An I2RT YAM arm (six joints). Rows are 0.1 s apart.
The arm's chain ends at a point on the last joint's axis. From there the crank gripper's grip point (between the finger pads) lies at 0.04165 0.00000 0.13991 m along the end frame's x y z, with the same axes.
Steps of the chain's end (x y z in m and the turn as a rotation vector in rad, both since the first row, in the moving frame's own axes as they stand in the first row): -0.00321, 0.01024, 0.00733, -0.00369, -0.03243, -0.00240; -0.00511, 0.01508, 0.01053, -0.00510, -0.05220, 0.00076; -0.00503, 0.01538, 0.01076, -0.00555, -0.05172, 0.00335; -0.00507, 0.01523, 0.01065, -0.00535, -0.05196, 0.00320; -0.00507, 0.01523, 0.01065, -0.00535, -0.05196, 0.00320; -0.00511, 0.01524, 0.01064, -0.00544, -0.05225, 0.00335; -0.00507, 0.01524, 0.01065, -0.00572, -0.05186, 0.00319; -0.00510, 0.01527, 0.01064, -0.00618, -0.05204, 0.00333
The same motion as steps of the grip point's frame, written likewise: -0.00777, 0.01066, 0.00861, -0.00369, -0.03243, -0.00240; -0.01247, 0.01583, 0.01251, -0.00510, -0.05220, 0.00076; -0.01232, 0.01629, 0.01272, -0.00555, -0.05172, 0.00335; -0.01239, 0.01611, 0.01262, -0.00535, -0.05196, 0.00320; -0.01239, 0.01611, 0.01262, -0.00535, -0.05196, 0.00320; -0.01248, 0.01613, 0.01262, -0.00544, -0.05225, 0.00335; -0.01238, 0.01617, 0.01262, -0.00572, -0.05186, 0.00319; -0.01244, 0.01627, 0.01261, -0.00618, -0.05204, 0.00333
